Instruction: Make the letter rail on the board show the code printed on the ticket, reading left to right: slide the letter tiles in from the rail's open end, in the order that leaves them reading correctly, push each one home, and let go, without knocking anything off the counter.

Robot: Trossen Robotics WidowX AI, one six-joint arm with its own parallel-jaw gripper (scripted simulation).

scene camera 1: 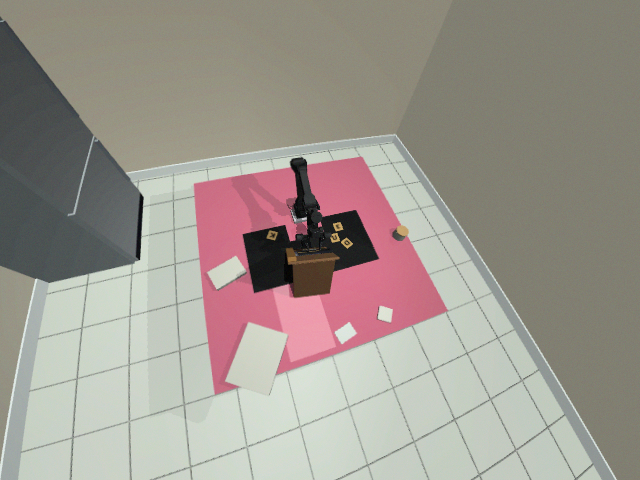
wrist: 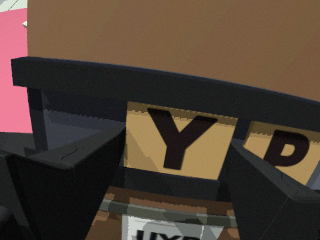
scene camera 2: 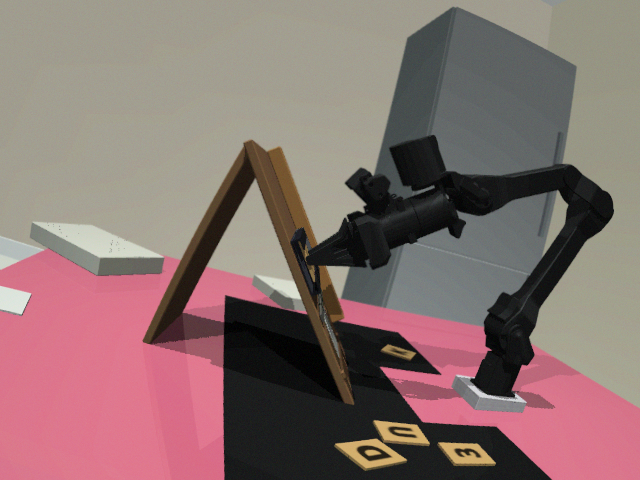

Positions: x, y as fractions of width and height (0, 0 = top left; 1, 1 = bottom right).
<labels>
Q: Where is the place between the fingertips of the gripper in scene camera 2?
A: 0.48, 0.54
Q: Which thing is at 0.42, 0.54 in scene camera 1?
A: A black mat.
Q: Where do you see a black mat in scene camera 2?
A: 0.44, 0.84
</labels>
